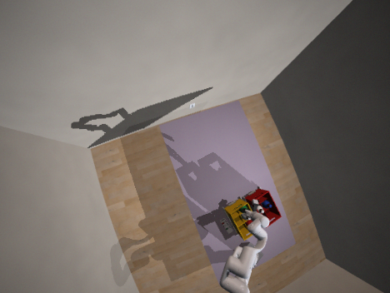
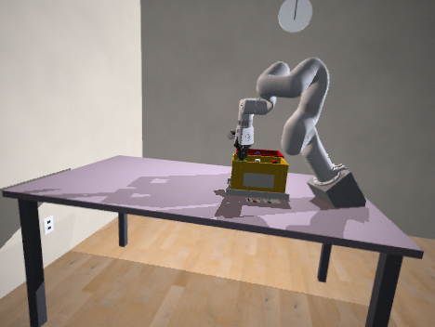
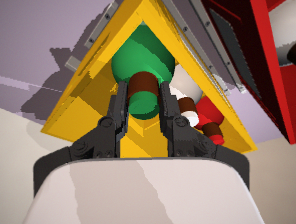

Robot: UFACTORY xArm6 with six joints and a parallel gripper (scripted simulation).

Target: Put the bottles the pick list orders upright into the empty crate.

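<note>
My hand is 7 cm above the green-label bottle. Also, from my hand: red crate: 3 cm behind, 21 cm to the right, 10 cm below; then white bottle: 8 cm behind, 3 cm to the right, 10 cm below; then yellow crate: 9 cm behind, 1 cm to the left, 10 cm below.
</note>
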